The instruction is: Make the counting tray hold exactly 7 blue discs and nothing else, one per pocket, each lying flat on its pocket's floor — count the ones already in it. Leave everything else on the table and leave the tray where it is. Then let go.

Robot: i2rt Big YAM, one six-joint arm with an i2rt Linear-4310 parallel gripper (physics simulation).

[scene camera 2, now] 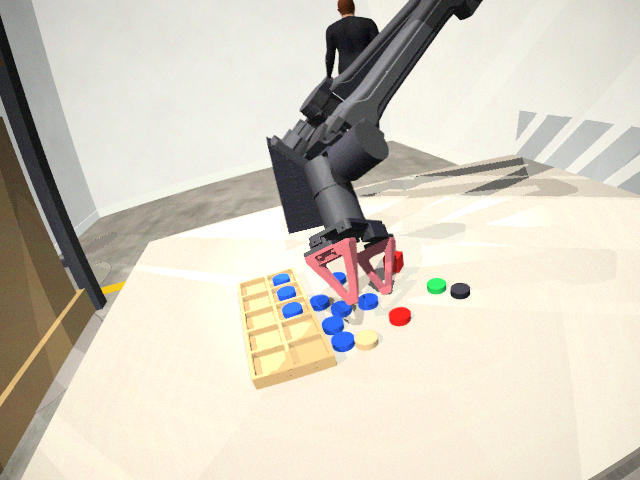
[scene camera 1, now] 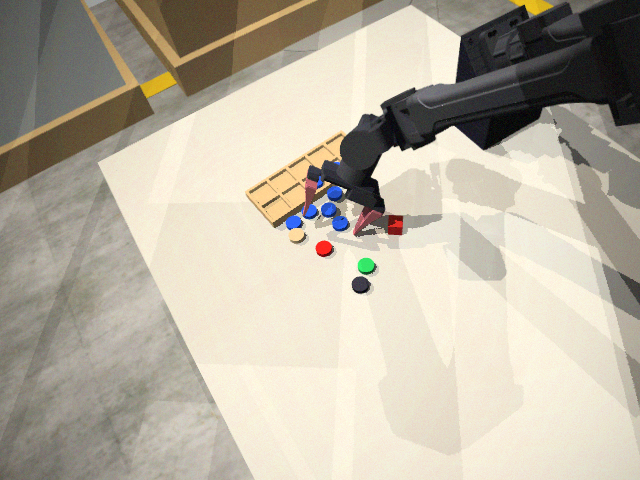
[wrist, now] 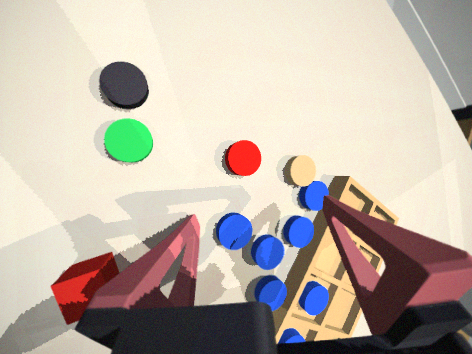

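The tan counting tray (scene camera 1: 279,219) (scene camera 2: 294,372) (wrist: 301,260) has two rows of pockets. In scene camera 2, three blue discs (scene camera 2: 281,279) (scene camera 2: 285,292) (scene camera 2: 292,310) sit in adjoining pockets at the far end of the row nearer the loose discs. Several loose blue discs lie flat beside the tray, including one disc (scene camera 1: 340,223) (scene camera 2: 368,301) (wrist: 234,231) farthest from it and one disc (scene camera 1: 293,222) (scene camera 2: 342,341) (wrist: 314,195) near its corner. My gripper (scene camera 1: 329,224) (scene camera 2: 369,297) (wrist: 258,211) is open and empty, low over the loose discs. The arm partly hides the tray in scene camera 1.
A tan disc (scene camera 1: 296,235) (scene camera 2: 366,339) (wrist: 302,170) adjoins the corner disc. A red disc (scene camera 1: 324,248) (scene camera 2: 399,316) (wrist: 243,158), green disc (scene camera 1: 366,265) (scene camera 2: 436,285) (wrist: 128,140) and black disc (scene camera 1: 360,284) (scene camera 2: 460,290) (wrist: 124,84) lie farther out. A red block (scene camera 1: 395,225) (scene camera 2: 398,261) (wrist: 85,287) stands near one finger.
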